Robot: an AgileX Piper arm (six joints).
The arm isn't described. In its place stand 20 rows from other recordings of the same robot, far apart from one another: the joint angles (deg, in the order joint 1, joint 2, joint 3, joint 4, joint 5, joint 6), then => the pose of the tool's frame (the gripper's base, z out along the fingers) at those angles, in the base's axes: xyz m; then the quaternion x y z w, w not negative.
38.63, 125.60, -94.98, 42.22, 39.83, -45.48 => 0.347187, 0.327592, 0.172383, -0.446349, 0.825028, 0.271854, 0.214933
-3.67, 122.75, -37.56, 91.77, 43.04, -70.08 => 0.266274, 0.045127, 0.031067, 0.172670, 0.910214, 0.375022, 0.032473
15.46, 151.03, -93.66, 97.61, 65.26, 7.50 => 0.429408, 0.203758, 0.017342, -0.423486, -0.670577, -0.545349, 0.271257
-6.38, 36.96, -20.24, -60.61, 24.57, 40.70 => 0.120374, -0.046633, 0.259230, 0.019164, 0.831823, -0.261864, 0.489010
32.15, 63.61, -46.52, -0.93, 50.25, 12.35 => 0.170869, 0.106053, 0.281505, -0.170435, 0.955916, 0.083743, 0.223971
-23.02, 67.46, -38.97, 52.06, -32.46, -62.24 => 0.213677, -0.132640, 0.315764, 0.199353, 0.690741, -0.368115, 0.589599
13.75, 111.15, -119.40, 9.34, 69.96, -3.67 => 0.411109, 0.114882, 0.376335, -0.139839, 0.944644, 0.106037, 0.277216
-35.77, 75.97, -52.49, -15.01, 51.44, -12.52 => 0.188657, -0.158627, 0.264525, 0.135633, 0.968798, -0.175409, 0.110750
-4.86, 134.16, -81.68, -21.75, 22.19, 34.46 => 0.440844, -0.050265, 0.045045, 0.175123, 0.963904, -0.053348, 0.193325
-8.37, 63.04, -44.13, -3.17, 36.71, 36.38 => 0.210114, -0.033955, 0.283001, 0.344121, 0.876147, 0.059148, 0.332337
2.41, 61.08, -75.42, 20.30, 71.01, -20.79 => 0.179808, 0.037447, 0.426285, -0.187485, 0.910706, 0.122357, 0.347120
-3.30, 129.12, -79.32, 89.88, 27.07, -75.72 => 0.460601, 0.014923, 0.099468, 0.047371, 0.901019, 0.250410, 0.351021
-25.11, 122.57, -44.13, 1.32, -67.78, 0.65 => 0.332063, -0.157763, 0.097125, 0.175331, 0.720165, -0.147065, 0.654976
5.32, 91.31, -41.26, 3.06, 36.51, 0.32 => 0.249819, 0.026166, 0.152542, -0.023271, 0.996869, 0.021018, 0.072583
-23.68, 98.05, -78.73, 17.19, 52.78, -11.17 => 0.340472, -0.125930, 0.275783, 0.170178, 0.956249, 0.069638, 0.227549
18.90, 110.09, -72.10, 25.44, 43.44, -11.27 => 0.350999, 0.148584, 0.173476, -0.116067, 0.971915, 0.176514, 0.103700
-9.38, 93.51, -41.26, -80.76, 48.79, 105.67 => 0.260109, -0.111454, 0.181799, 0.399101, 0.789697, -0.339649, 0.318960
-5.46, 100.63, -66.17, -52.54, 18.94, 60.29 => 0.381307, -0.059999, 0.231259, 0.169184, 0.888784, -0.104567, 0.412924
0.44, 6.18, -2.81, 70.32, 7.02, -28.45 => 0.063727, 0.010962, 0.219705, 0.212645, 0.679167, 0.290586, 0.639589
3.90, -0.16, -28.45, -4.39, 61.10, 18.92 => -0.004817, -0.006441, 0.276108, 0.113210, 0.846722, 0.065050, 0.515765
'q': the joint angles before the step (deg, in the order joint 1, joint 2, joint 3, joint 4, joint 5, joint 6). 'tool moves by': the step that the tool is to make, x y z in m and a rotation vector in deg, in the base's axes. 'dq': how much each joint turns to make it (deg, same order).
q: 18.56 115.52 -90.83 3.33 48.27 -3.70
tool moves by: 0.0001 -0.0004 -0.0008 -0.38 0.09 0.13
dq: 0.00 0.09 0.00 -0.35 0.11 -0.01
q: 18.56 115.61 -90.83 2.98 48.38 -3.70
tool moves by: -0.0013 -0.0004 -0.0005 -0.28 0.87 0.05
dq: 0.00 0.00 0.00 0.00 0.92 -0.01
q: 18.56 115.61 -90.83 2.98 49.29 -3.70
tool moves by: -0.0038 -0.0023 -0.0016 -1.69 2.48 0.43
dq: 0.00 0.00 0.00 -0.91 2.89 0.00
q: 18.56 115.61 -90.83 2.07 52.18 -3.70
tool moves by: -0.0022 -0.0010 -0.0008 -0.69 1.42 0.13
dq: 0.00 0.00 0.02 -0.23 1.55 0.00
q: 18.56 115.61 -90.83 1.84 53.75 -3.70
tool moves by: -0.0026 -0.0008 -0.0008 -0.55 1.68 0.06
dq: 0.00 0.00 0.01 -0.01 1.76 0.00
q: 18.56 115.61 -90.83 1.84 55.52 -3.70
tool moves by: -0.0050 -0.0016 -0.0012 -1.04 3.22 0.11
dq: 0.00 0.00 0.00 0.01 3.39 -0.01
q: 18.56 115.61 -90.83 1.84 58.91 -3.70
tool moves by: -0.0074 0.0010 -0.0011 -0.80 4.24 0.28
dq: 0.33 0.01 0.00 0.58 4.27 0.00
